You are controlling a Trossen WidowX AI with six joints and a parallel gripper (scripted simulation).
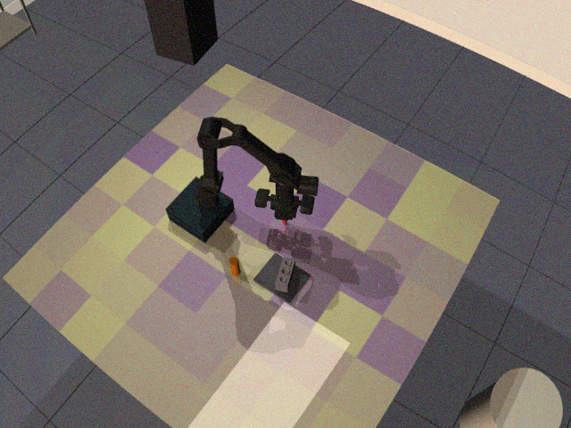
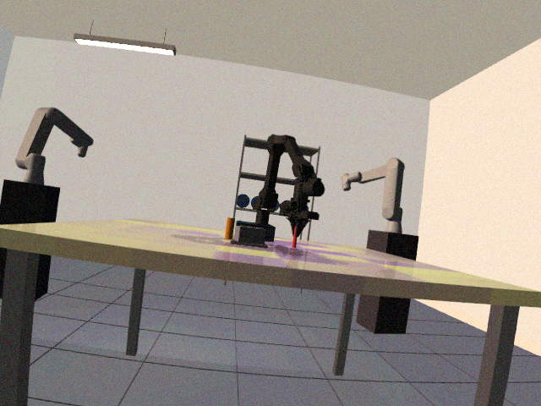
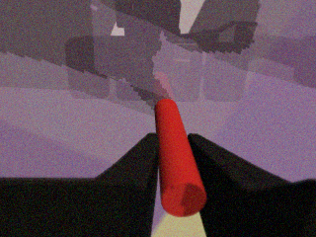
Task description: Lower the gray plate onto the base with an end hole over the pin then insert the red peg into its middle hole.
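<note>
My gripper tip is 20 cm to the left of the gray plate and 10 cm short of it. Round my gripper tip: dark flat base: 18 cm to the right, 9 cm ahead, 3 cm below; orange cylinder: 24 cm to the right, 6 cm behind; red peg: right at my gripper tip.
</note>
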